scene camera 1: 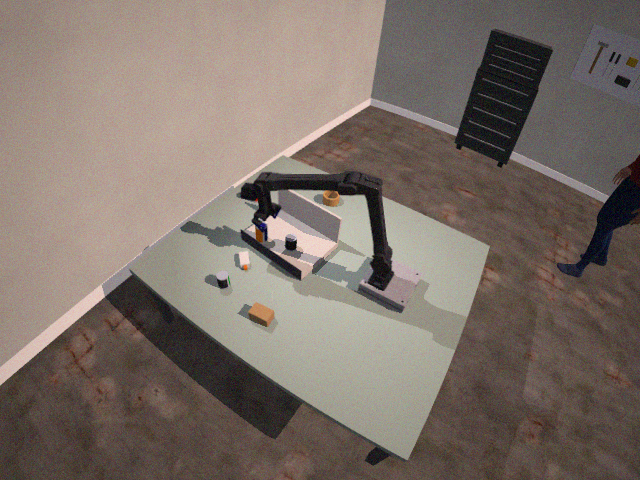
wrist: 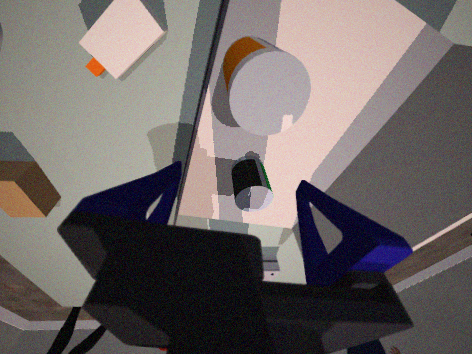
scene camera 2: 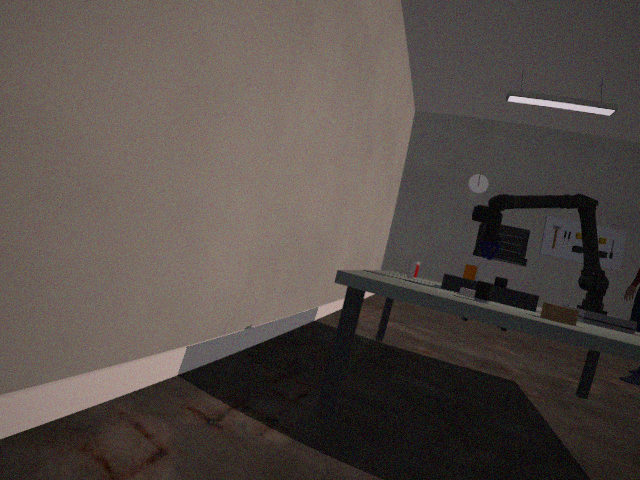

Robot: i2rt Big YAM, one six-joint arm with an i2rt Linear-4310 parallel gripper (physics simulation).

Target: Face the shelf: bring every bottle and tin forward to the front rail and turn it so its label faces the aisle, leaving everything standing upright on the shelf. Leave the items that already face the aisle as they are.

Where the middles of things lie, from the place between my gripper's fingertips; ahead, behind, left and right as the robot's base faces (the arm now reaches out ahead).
Right now my hand is 10 cm to the left of the shelf (scene camera 1: 317, 229), 8 cm above it and 5 cm past it. Also, from my hand: front rail (scene camera 2: 527, 301) (14 cm below, 4 cm to the left, 3 cm behind); then shelf tray (scene camera 1: 313, 247) (16 cm below, 10 cm to the right, 5 cm behind); then white bottle with orange cap (wrist: 116, 42) (16 cm below, 13 cm to the left, 5 cm ahead).
